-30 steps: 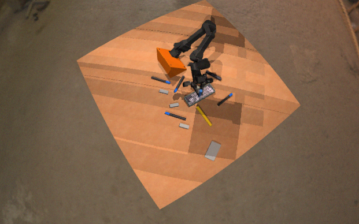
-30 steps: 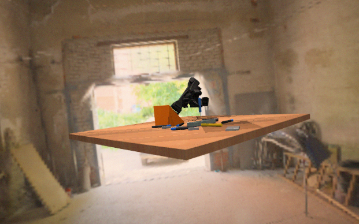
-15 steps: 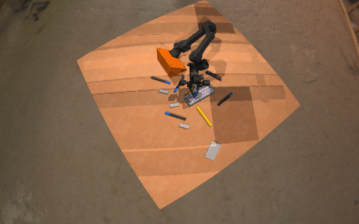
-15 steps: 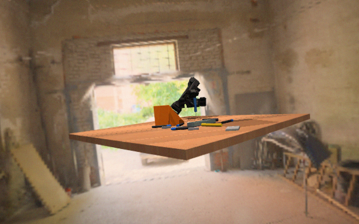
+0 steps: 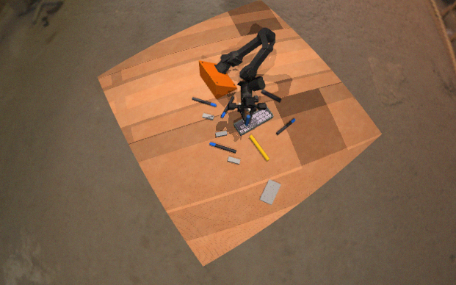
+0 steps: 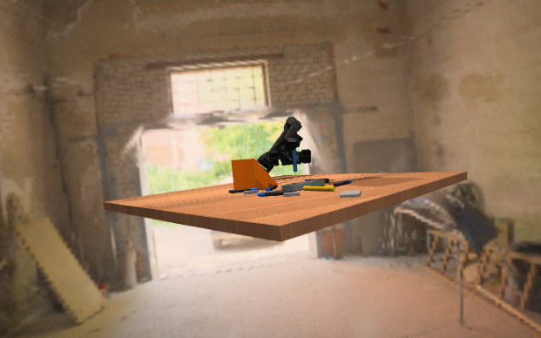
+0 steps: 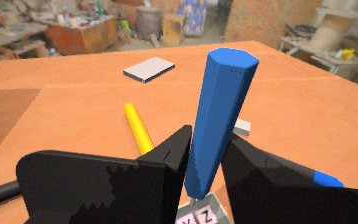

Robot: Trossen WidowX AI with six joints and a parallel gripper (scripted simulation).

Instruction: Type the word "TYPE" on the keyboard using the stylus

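My gripper tip is now 10 cm short of the yellow stick, 3 cm to the right of it and 11 cm above it. Round my gripper tip: dark cylinder: 14 cm behind, 23 cm to the left, 11 cm below; then blue stylus: 1 cm behind, 1 cm to the left, 2 cm below; then white cylinder: 13 cm behind, 7 cm to the left, 11 cm below.
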